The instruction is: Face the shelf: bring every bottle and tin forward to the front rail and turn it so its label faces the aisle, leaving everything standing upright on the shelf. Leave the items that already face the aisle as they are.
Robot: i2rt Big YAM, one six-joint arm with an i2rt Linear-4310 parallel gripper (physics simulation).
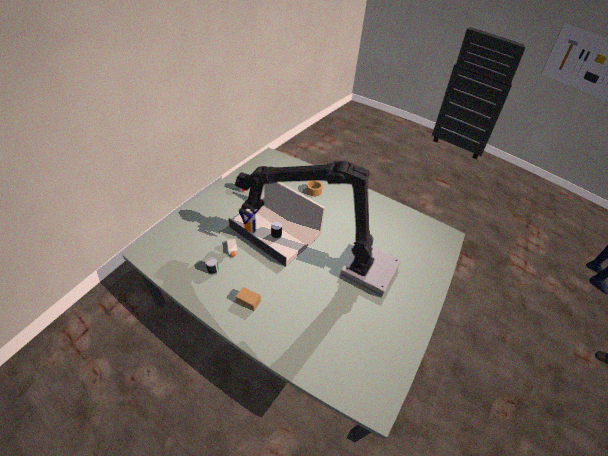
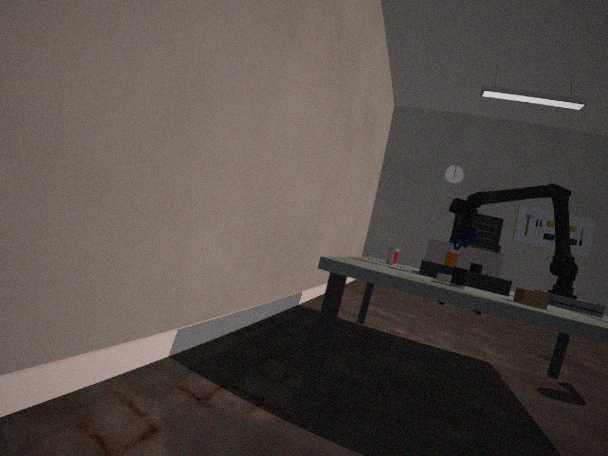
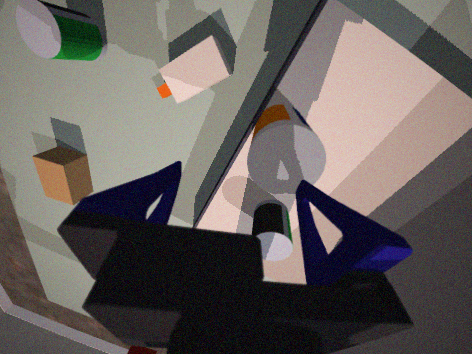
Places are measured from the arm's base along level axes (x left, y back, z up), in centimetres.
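Pixels of known places: gripper, fingertip midpoint: [image 1: 249, 218] [image 2: 459, 248] [image 3: 241, 177]; arm's base at its link origin: [image 1: 361, 264] [image 2: 561, 295].
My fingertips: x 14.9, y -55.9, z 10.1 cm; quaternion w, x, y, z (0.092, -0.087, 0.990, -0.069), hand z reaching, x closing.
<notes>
For each thing: its top centre in the pictures, then the offset to it from my fingertips.
- tall orange-and-blue tin at its top centre: [image 3: 285, 163] [image 1: 249, 215] [image 2: 453, 249] dx -2.7, dy -2.2, dz -0.8 cm
- shorter black tin at its top centre: [image 3: 271, 247] [image 1: 276, 225] [image 2: 476, 264] dx -8.0, dy +10.7, dz -4.7 cm
- black-and-green tin at its top centre: [image 3: 38, 29] [image 1: 211, 261] dx +26.5, dy -2.4, dz -8.5 cm
- white box at its top centre: [image 3: 186, 75] [image 2: 450, 275] [image 1: 232, 246] dx +10.7, dy -3.3, dz -12.7 cm
- orange-brown block at its top centre: [image 3: 53, 182] [image 2: 532, 290] [image 1: 248, 295] dx +29.9, dy +22.4, dz -10.5 cm
- orange bowl at its top centre: [image 1: 314, 185] dx -55.1, dy +5.5, dz -10.5 cm
- red-and-white item at its top centre: [image 2: 394, 248] dx -30.3, dy -30.4, dz -5.9 cm
The shelf [image 1: 306, 234] [image 2: 491, 283] [image 3: 385, 60] has a pale floor, a dark front rail and a raised back board. A tall orange-and-blue tin [image 1: 248, 226] [image 2: 451, 259] [image 3: 286, 157] stands upright close behind the rail. Its orange side faces the rail and blue shows on the far side. A shorter black tin [image 1: 276, 231] [image 2: 475, 269] [image 3: 268, 219] stands upright farther along the shelf. A green strip shows on its side away from the rail. My gripper [image 1: 247, 215] [image 3: 241, 177] is open and empty, just above the tall tin; its fingers point down.
On the table outside the rail are a black-and-green tin [image 1: 212, 266] [image 3: 77, 37], a white box [image 1: 231, 246] [image 3: 197, 70] with an orange end and an orange-brown block [image 1: 248, 298] [image 3: 62, 175]. An orange bowl [image 1: 314, 188] stands behind the back board. A red-and-white item [image 2: 395, 256] stands near the wall.
</notes>
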